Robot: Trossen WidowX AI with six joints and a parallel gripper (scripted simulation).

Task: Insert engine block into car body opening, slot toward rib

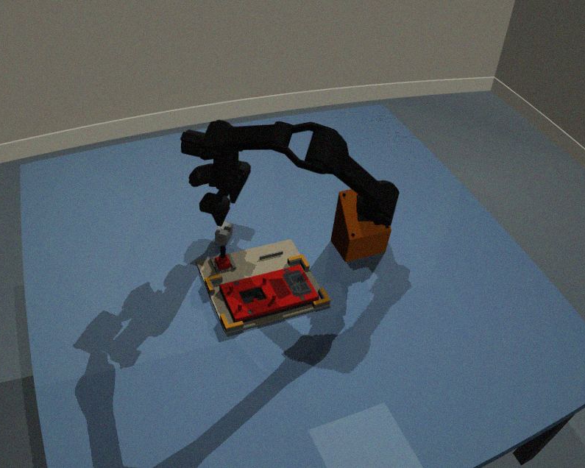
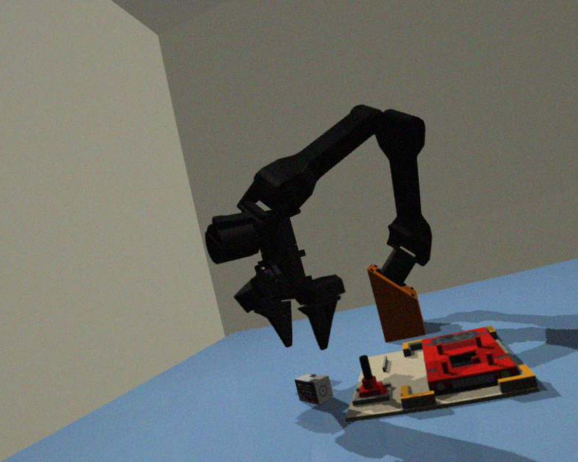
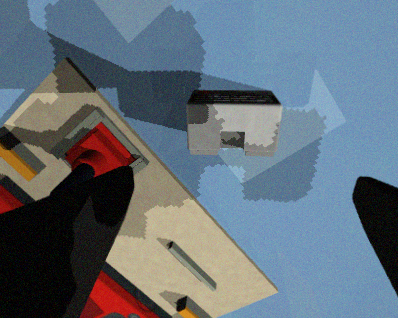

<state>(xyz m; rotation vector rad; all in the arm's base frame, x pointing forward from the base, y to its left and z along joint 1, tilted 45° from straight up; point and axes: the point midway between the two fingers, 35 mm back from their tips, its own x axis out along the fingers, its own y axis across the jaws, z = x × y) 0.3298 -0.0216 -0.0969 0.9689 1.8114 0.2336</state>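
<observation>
Right now my gripper tip is 60 mm above the grey engine block. The rest, counted from my gripper tip: grey base plate 50 mm behind, 180 mm to the left, 70 mm below.
</observation>
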